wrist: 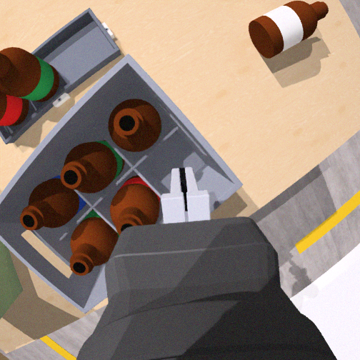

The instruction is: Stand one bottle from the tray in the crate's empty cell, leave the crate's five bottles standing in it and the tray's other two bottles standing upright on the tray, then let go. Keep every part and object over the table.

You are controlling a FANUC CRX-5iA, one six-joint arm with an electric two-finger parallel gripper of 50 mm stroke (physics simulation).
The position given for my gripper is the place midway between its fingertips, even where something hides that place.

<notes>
In view: my gripper [182, 180], a green-banded bottle [91, 242], a green-banded bottle [89, 167] and a green-banded bottle [134, 124].
</notes>
